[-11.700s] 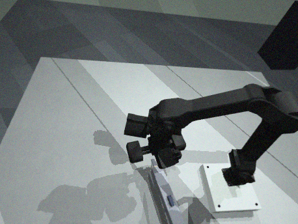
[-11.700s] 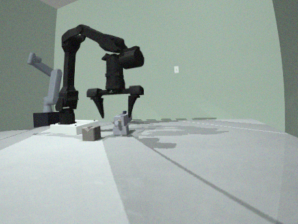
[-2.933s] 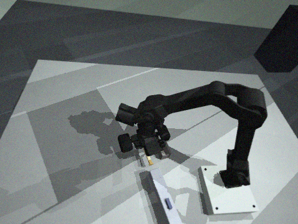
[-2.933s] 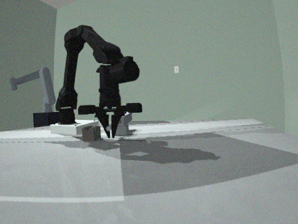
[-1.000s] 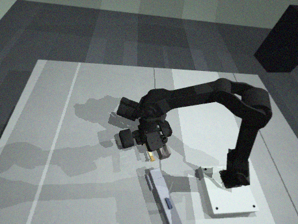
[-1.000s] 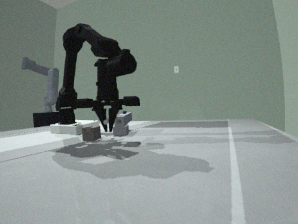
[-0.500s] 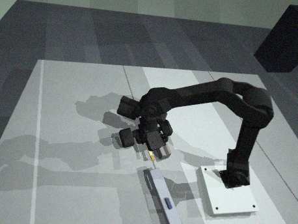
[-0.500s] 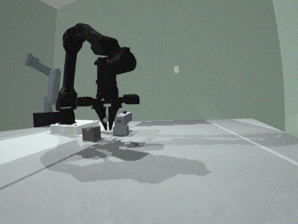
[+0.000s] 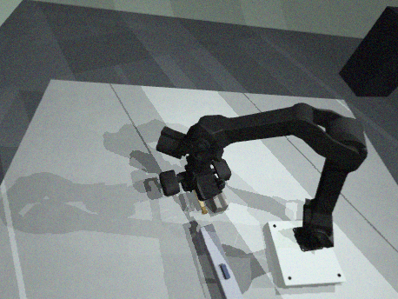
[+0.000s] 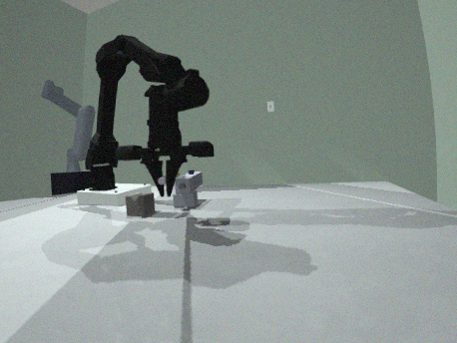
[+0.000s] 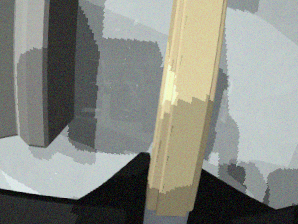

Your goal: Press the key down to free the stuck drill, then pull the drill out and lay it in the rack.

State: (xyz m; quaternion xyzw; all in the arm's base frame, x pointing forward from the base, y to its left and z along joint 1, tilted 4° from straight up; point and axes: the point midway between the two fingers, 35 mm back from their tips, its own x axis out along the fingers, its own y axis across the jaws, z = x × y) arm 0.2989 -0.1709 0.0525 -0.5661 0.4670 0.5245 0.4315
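The drill lies 10 mm behind my gripper tip, 40 mm to the left of it and 40 mm above it. The rest, counted from my gripper tip: blue key: 40 mm behind, 230 mm to the left, 10 mm above; housing: 30 mm behind, 200 mm to the left, 10 mm above; rack: 70 mm behind, 20 mm to the left, 20 mm below.
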